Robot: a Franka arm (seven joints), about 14 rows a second.
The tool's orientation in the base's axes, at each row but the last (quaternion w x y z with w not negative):
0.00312, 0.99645, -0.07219, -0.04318
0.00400, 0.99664, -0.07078, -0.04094
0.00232, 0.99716, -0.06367, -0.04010
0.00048, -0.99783, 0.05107, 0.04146
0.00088, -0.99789, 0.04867, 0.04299
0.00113, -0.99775, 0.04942, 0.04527
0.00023, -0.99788, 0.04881, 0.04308
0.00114, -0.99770, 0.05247, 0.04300
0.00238, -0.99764, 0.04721, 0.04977
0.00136, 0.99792, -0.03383, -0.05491
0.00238, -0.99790, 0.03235, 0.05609
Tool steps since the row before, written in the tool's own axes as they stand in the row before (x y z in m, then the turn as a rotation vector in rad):
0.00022, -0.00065, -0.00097, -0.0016, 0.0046, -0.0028
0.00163, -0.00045, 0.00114, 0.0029, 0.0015, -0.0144
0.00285, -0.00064, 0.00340, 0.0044, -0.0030, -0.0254
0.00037, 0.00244, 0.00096, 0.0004, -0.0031, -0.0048
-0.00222, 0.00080, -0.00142, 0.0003, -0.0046, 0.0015
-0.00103, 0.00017, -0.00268, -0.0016, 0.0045, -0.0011
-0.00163, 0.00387, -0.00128, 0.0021, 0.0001, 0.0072
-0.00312, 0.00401, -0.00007, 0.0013, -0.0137, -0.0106
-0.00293, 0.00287, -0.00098, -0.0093, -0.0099, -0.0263
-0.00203, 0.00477, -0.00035, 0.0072, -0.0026, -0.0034
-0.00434, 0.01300, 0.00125, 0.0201, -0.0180, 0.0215
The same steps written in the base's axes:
0.00039, 0.00061, 0.00094, -0.0020, -0.0043, 0.0030
0.00158, 0.00021, -0.00127, 0.0038, -0.0019, 0.0141
0.00263, 0.00027, -0.00362, 0.0068, 0.0024, 0.0249
0.00004, -0.00246, -0.00098, 0.0011, 0.0030, 0.0047
-0.00216, -0.00059, 0.00161, 0.0006, 0.0046, -0.0015
-0.00080, -0.00009, 0.00276, -0.0019, -0.0043, 0.0013
-0.00188, -0.00370, 0.00143, 0.0015, -0.0003, -0.0074
-0.00351, -0.00366, 0.00035, 0.0036, 0.0134, 0.0104
-0.00308, -0.00259, 0.00127, -0.0057, 0.0105, 0.0271
-0.00230, -0.00462, 0.00060, 0.0077, 0.0021, 0.0026
-0.00529, -0.01268, -0.00077, 0.0187, 0.0168, -0.0236

